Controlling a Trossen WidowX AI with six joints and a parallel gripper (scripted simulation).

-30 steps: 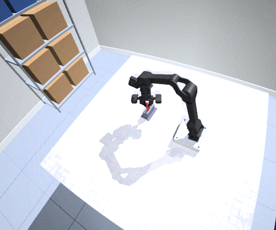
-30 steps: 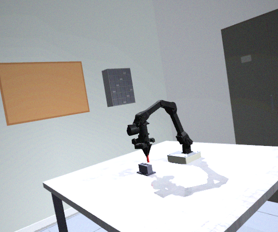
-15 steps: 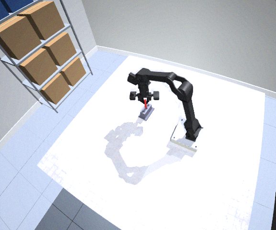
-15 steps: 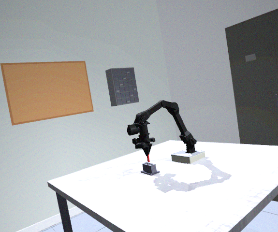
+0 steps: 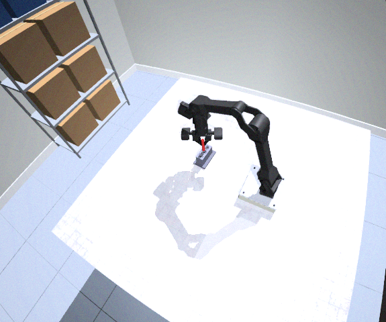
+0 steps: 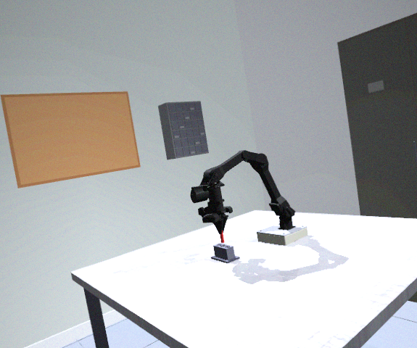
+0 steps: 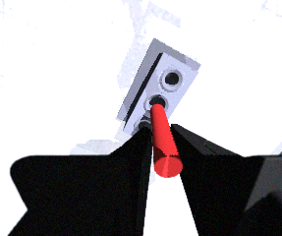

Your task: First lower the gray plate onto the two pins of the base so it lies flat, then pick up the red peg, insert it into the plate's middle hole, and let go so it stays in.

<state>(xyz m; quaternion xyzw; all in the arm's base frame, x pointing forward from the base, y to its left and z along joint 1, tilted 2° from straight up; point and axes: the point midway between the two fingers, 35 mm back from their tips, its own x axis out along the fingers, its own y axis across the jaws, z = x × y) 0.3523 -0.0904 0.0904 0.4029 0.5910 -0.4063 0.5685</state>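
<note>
Now: the red peg right at my gripper tip. From my gripper tip the other things lie so: base: 100 mm below; gray plate: 70 mm below.
</note>
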